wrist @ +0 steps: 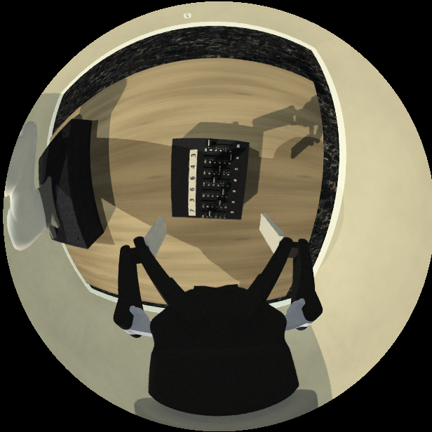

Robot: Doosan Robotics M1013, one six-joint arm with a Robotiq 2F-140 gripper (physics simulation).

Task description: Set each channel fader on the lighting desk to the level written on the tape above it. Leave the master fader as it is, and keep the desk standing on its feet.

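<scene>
The black lighting desk (182, 200) stands on the wooden table top, near the middle of the wrist view, turned sideways. Its white tape strip (193, 182) reads 7, 3, 6, 6, 4, 3 from bottom to top. The channel faders lie in rows right of the tape, their knobs at differing places; exact levels are too small to read. The master fader's pale knob (208, 143) is in the topmost row, beside the M mark. My gripper (212, 223) is wide open and empty, its fingertips apart and below the desk in the view, not touching it.
A large black block-like object (80, 185) stands at the left on the wooden table top (210, 90). A pale, rounded arm part (25, 215) is beside it at the far left. A dark speckled border (215, 42) with a pale edge surrounds the wood. Arm shadows fall at the upper right.
</scene>
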